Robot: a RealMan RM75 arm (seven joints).
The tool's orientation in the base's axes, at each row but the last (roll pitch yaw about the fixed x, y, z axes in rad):
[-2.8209, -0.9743, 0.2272]
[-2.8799, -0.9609, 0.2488]
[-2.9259, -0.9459, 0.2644]
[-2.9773, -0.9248, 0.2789]
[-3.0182, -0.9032, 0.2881]
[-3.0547, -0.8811, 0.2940]
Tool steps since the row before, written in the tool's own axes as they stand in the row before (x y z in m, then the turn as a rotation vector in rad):
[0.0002, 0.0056, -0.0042, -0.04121, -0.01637, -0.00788]
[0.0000, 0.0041, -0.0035, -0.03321, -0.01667, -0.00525]
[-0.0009, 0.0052, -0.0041, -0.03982, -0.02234, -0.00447]
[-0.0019, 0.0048, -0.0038, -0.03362, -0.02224, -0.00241]
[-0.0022, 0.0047, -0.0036, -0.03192, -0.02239, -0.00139]
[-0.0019, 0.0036, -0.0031, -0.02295, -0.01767, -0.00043]
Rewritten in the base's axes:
[-0.0002, -0.0069, 0.0014, -0.03568, 0.00515, -0.02699]
[-0.0006, -0.0052, 0.0013, -0.02952, 0.00771, -0.02185]
[-0.0012, -0.0065, 0.0010, -0.03510, 0.01211, -0.02694]
[-0.0019, -0.0061, 0.0003, -0.03001, 0.01382, -0.02322]
[-0.0021, -0.0060, 0.0001, -0.02833, 0.01460, -0.02251]
[-0.0021, -0.0047, 0.0003, -0.02052, 0.01214, -0.01646]

